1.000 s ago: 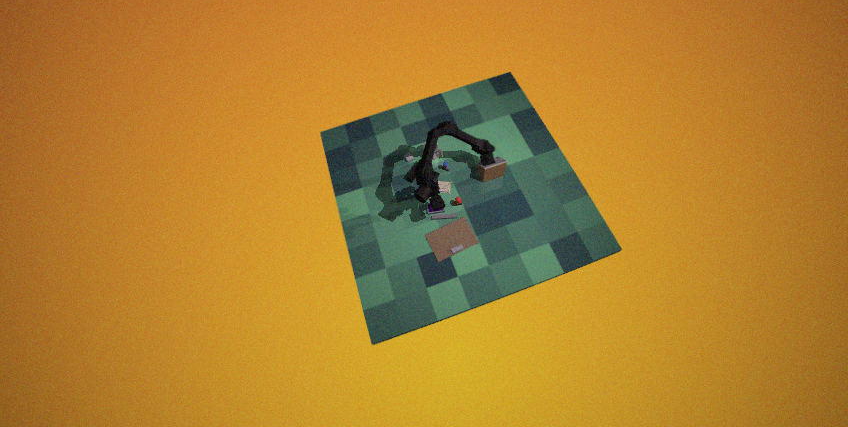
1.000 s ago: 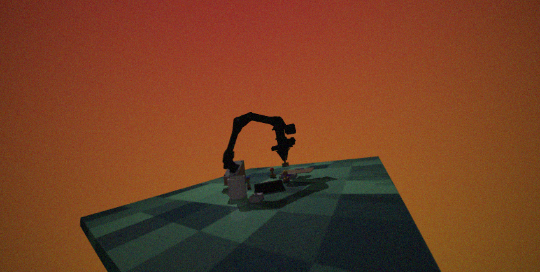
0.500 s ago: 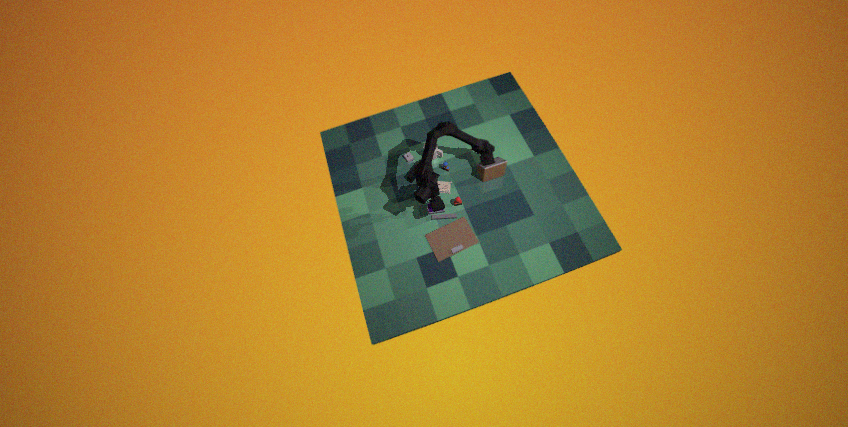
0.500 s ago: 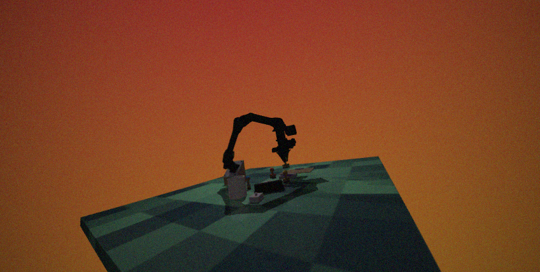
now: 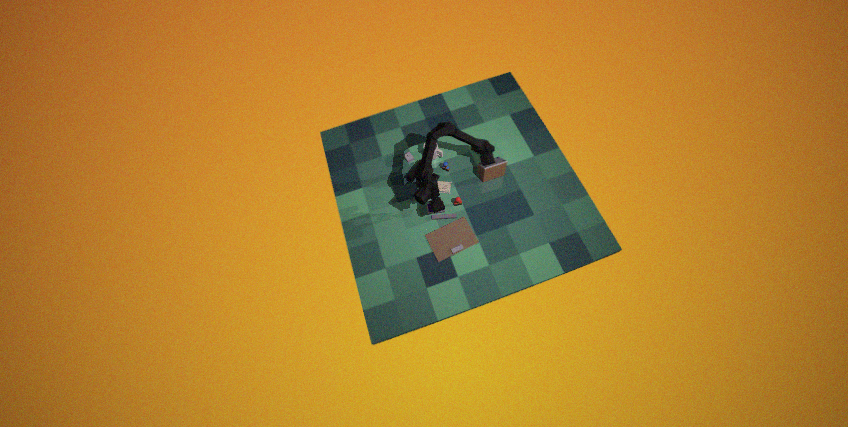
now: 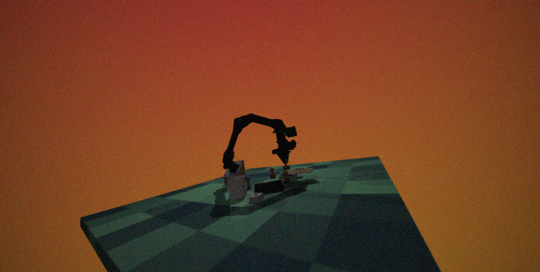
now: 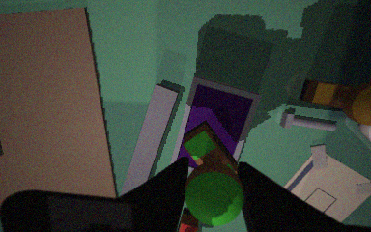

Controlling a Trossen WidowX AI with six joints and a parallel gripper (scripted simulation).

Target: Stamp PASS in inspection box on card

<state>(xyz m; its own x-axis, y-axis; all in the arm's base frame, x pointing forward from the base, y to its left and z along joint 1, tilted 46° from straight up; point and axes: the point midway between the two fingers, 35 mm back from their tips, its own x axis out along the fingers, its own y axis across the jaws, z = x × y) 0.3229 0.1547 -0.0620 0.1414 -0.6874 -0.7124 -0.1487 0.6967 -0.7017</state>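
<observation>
Right now the purple ink pad is 80 mm below my gripper tip. From my gripper tip the other things lie so: green-knobbed stamp 20 mm below; then grey bar 80 mm below, 60 mm to the left, 40 mm behind; then grey peg 80 mm to the right, 80 mm below, 20 mm ahead.
</observation>
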